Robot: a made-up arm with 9 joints. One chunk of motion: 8 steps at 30 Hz.
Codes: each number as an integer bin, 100 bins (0 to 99) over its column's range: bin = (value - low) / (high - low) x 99, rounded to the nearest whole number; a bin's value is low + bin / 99 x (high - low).
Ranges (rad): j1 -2.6..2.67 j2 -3..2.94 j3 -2.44..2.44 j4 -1.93..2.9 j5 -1.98..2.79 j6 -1.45..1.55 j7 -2.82..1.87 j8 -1.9..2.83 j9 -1.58..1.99
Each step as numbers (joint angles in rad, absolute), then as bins.
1 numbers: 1.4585 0.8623 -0.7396 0.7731 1.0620 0.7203 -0.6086 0.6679 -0.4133
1 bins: 76 64 34 55 63 72 47 54 32
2 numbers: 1.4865 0.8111 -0.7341 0.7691 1.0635 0.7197 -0.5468 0.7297 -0.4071
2 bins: 77 64 35 55 63 72 48 55 33
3 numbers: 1.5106 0.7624 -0.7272 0.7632 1.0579 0.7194 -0.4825 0.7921 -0.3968
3 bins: 77 63 35 55 63 72 49 56 33
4 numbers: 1.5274 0.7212 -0.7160 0.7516 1.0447 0.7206 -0.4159 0.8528 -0.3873
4 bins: 78 62 35 55 63 72 51 58 33
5 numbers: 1.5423 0.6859 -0.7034 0.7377 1.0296 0.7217 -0.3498 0.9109 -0.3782
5 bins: 78 61 35 55 62 72 52 59 33
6 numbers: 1.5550 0.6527 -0.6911 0.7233 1.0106 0.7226 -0.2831 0.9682 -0.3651
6 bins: 78 61 35 54 62 72 54 60 34
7 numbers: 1.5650 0.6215 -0.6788 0.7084 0.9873 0.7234 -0.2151 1.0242 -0.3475
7 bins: 78 60 36 54 62 72 55 61 34
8 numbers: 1.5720 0.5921 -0.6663 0.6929 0.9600 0.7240 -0.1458 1.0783 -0.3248
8 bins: 78 60 36 54 61 72 56 62 35
